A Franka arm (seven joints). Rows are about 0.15 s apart.
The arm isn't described. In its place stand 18 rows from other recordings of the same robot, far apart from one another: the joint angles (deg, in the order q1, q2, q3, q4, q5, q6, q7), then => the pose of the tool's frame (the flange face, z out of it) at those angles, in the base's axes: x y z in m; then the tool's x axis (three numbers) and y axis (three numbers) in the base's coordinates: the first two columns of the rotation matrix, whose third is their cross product.
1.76 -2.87 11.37 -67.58 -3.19 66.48 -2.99 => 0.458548 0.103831 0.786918 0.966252 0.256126 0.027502 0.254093 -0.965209 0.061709
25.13 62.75 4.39 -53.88 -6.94 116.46 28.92 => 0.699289 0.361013 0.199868 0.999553 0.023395 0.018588 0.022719 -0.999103 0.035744
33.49 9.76 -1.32 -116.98 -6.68 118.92 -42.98 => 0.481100 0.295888 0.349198 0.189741 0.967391 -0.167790 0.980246 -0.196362 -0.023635
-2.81 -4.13 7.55 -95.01 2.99 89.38 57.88 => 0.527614 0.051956 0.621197 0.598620 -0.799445 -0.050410 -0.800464 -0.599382 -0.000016
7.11 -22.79 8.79 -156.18 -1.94 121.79 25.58 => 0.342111 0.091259 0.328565 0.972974 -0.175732 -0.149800 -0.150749 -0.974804 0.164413
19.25 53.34 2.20 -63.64 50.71 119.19 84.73 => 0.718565 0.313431 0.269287 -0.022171 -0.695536 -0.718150 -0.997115 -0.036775 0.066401
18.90 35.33 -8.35 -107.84 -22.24 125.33 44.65 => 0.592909 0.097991 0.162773 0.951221 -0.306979 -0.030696 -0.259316 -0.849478 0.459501
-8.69 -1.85 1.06 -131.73 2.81 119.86 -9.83 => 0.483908 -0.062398 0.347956 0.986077 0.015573 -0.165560 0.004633 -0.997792 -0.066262
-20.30 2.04 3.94 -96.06 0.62 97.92 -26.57 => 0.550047 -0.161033 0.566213 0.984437 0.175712 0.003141 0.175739 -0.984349 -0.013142
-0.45 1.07 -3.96 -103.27 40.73 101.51 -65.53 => 0.571409 0.013333 0.541447 0.603109 0.591870 0.534741 0.795511 -0.495470 -0.348815
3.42 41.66 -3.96 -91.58 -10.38 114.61 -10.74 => 0.658128 -0.012510 0.183943 0.901858 0.248284 -0.353563 0.304498 -0.945846 0.112501
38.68 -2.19 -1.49 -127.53 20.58 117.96 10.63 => 0.392459 0.321232 0.382471 0.935216 0.289775 -0.203473 0.235271 -0.938017 -0.254504
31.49 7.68 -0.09 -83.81 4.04 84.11 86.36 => 0.493810 0.311027 0.590495 0.570628 -0.817475 -0.078217 -0.808128 -0.575918 0.123479
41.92 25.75 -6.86 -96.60 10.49 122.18 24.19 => 0.537495 0.397050 0.340807 0.993393 0.105756 -0.044563 0.101291 -0.990526 -0.092729
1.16 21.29 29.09 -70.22 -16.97 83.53 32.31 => 0.599111 0.237525 0.574744 0.996856 -0.077345 -0.017201 -0.073880 -0.985773 0.150974
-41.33 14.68 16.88 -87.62 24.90 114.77 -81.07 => 0.603062 -0.270013 0.544887 0.564538 0.657310 0.499239 0.716801 -0.690311 0.098325
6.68 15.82 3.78 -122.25 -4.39 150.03 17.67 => 0.581737 0.108315 0.297876 0.975742 -0.069604 0.207562 -0.064509 -0.997429 -0.031222
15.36 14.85 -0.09 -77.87 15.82 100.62 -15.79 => 0.620865 0.194780 0.590952 0.866308 0.457914 0.199562 0.495417 -0.838700 -0.226152
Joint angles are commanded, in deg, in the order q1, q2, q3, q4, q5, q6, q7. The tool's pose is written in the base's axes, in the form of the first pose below.
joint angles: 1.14 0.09 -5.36 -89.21 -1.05 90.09 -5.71
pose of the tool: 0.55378 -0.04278 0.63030 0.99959 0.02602 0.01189 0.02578 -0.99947 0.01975
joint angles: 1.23 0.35 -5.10 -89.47 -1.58 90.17 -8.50
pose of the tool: 0.55535 -0.04036 0.62579 0.99673 0.08075 0.00191 0.08066 -0.99633 0.02871
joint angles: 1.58 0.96 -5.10 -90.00 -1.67 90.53 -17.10
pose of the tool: 0.55907 -0.03706 0.61606 0.97188 0.23493 -0.01612 0.23530 -0.97154 0.02709
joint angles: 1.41 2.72 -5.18 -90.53 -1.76 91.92 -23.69
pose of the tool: 0.56954 -0.03954 0.59648 0.93924 0.34147 -0.03514 0.34234 -0.93930 0.02275
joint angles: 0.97 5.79 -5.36 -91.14 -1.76 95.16 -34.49
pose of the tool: 0.58789 -0.04570 0.56529 0.86256 0.50369 -0.04775 0.50485 -0.86307 0.01561
